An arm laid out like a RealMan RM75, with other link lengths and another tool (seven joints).
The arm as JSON. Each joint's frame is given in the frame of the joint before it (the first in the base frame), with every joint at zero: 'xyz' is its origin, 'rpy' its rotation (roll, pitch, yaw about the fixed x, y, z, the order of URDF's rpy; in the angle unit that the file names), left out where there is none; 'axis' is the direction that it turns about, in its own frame. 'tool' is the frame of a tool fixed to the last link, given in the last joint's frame.
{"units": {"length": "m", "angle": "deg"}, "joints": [
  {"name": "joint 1", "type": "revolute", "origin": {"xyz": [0.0, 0.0, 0.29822]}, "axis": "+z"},
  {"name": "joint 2", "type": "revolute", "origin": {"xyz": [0.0, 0.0, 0.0], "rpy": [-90.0, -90.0, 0.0]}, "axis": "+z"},
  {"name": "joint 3", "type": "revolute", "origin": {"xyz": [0.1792, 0.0, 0.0], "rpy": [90.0, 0.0, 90.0]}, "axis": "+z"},
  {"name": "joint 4", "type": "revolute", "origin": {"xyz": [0.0, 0.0, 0.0], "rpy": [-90.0, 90.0, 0.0]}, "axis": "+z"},
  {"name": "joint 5", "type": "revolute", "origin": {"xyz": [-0.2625, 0.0, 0.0], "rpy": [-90.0, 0.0, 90.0]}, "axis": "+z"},
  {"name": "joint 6", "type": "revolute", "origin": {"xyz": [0.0, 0.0, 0.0], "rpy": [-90.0, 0.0, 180.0]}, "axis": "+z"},
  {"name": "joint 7", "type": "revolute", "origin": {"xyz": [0.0, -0.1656, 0.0], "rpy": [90.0, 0.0, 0.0]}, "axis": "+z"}
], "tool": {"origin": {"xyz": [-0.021, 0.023, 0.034], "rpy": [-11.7, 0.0, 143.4]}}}
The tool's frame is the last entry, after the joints.
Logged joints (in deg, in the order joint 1, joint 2, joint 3, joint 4, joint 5, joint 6, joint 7), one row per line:
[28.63 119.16 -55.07 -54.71 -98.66 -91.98 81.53]
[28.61 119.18 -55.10 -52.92 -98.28 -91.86 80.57]
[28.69 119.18 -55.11 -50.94 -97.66 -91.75 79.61]
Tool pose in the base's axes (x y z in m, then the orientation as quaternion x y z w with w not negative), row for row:
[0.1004 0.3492 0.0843 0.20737 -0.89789 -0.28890 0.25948]
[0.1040 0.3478 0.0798 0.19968 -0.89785 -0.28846 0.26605]
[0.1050 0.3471 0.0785 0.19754 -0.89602 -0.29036 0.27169]
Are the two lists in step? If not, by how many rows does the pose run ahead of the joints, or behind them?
The pose runs 1 row ahead of the joints: the pose in row i belongs to the joints in row i + 1.
